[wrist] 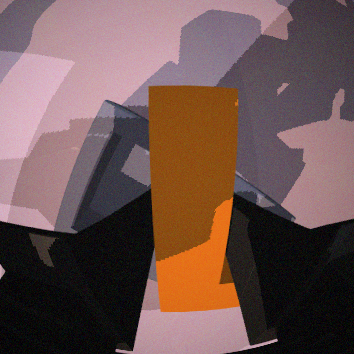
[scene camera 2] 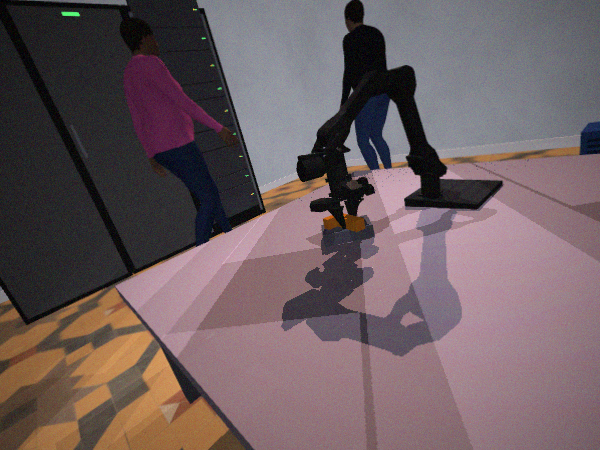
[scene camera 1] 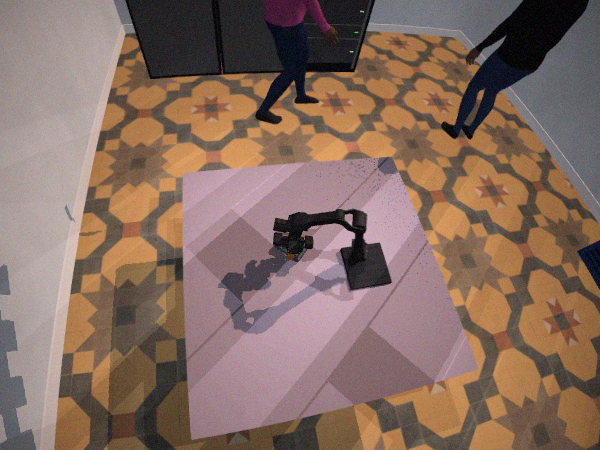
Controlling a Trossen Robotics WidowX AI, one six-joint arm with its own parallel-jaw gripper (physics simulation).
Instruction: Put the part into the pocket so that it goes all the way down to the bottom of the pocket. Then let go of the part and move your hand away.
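Frame: origin at the arm's base, x left, y ahead, z down, level; metres.
Where they show: gripper, fingertip midpoint: (wrist: 186, 195) (scene camera 2: 349, 227); arm's base, link origin: (scene camera 2: 430, 192) (scene camera 1: 356, 256).
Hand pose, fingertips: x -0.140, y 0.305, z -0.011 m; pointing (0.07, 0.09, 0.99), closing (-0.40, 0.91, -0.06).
Things, the pixels of their top centre, and the offset from my fingertips. Level surfaces: height alone.
- orange part, top centre: (wrist: 230, 235) (scene camera 2: 342, 217) (scene camera 1: 288, 245) dx -0.010, dy +0.011, dz -0.033 m
- grey-blue walled box, top centre: (wrist: 178, 233) (scene camera 2: 345, 224) (scene camera 1: 291, 245) dx -0.019, dy -0.013, dz -0.002 m
- pink table, surface height: dz +0.035 m
The orange part (scene camera 1: 290, 256) (scene camera 2: 356, 223) (wrist: 192, 170) is a long block with flat sides. My gripper (scene camera 2: 348, 220) (wrist: 186, 195) is shut on it, with one black finger on each long side. The pocket is a grey-blue walled box (scene camera 2: 345, 234) (wrist: 86, 175) on the table, under the part. In the wrist view the pocket's walls run slanted to the part's long sides, and the part's far end overlaps the far wall. In scene view 2 the orange shows above the pocket's rim. The part's underside and most of the pocket's inside are hidden, so its depth cannot be told.
The arm's black base plate (scene camera 1: 371, 275) (scene camera 2: 452, 194) stands on the pink table (scene camera 1: 240, 395) (scene camera 2: 300, 400), to the right of the pocket. Shadows of the arm lie across the table. Two people and dark cabinets (scene camera 1: 180, 42) (scene camera 2: 55, 150) stand beyond the table.
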